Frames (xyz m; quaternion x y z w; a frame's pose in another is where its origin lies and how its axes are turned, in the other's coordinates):
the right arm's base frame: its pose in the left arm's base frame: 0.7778 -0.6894 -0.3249 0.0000 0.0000 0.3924 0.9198
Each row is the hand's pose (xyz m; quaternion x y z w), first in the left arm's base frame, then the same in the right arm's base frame.
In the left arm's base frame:
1: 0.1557 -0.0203 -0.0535 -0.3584 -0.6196 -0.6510 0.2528
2: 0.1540 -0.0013 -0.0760 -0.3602 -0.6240 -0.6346 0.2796
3: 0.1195 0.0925 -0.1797 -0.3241 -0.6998 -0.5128 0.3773
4: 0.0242 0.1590 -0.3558 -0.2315 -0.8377 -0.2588 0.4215
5: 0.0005 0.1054 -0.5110 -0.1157 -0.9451 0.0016 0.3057
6: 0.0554 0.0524 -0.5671 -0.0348 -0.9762 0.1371 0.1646
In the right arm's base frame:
1: 0.0525 0.9121 0.2714 0.5728 0.4293 0.6980 0.0229
2: 0.0650 0.9265 0.2489 -0.5762 -0.4326 -0.6934 0.0082
3: 0.1088 1.0163 0.1452 -0.5727 -0.5165 -0.6197 0.1458
4: 0.0909 1.1311 -0.0309 -0.5417 -0.6797 -0.4034 0.2861
5: 0.0358 1.1111 -0.1861 -0.4773 -0.8239 -0.1185 0.2818
6: 0.0355 1.0348 -0.2422 -0.4151 -0.8842 0.0615 0.2052

